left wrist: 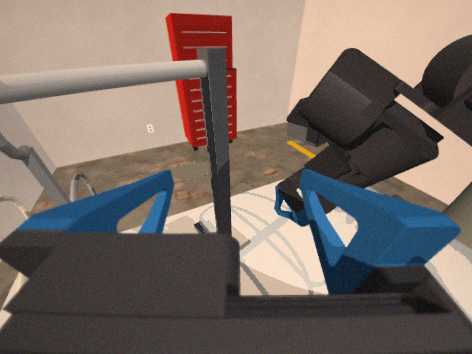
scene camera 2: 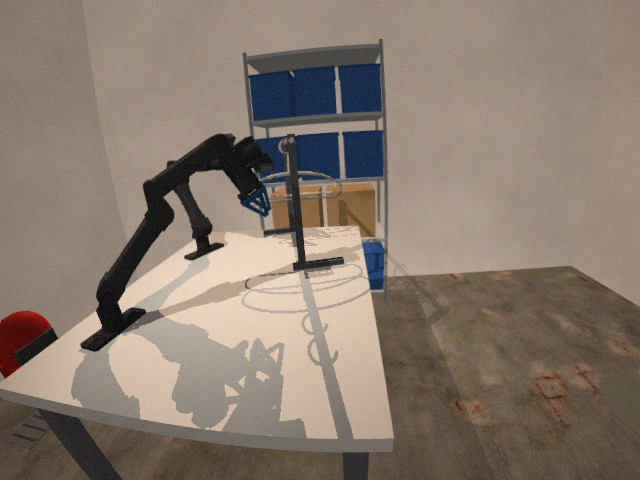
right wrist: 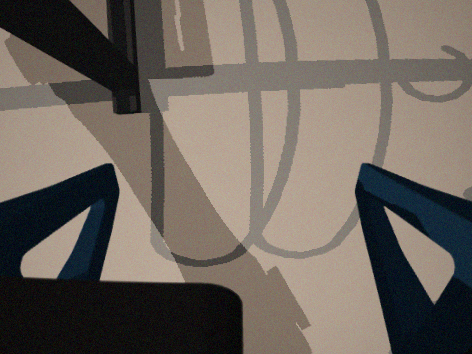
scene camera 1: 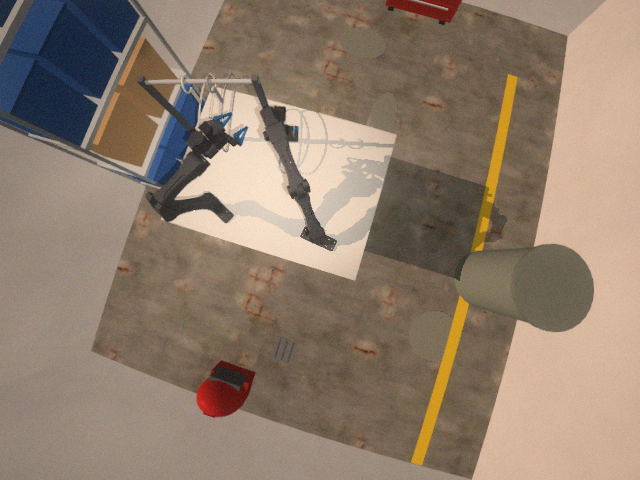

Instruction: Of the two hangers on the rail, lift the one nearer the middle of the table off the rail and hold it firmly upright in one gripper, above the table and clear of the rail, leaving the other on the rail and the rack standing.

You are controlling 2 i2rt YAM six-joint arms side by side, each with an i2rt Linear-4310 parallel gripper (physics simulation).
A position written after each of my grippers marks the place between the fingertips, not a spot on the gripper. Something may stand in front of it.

I see my left gripper [left wrist: 236,176], my right gripper [scene camera 2: 268,212] and a rack [scene camera 2: 291,150].
The rack also shows in scene camera 1 [scene camera 1: 146,84]. My right gripper also shows in the left wrist view [left wrist: 294,199] and in the right wrist view [right wrist: 237,177].
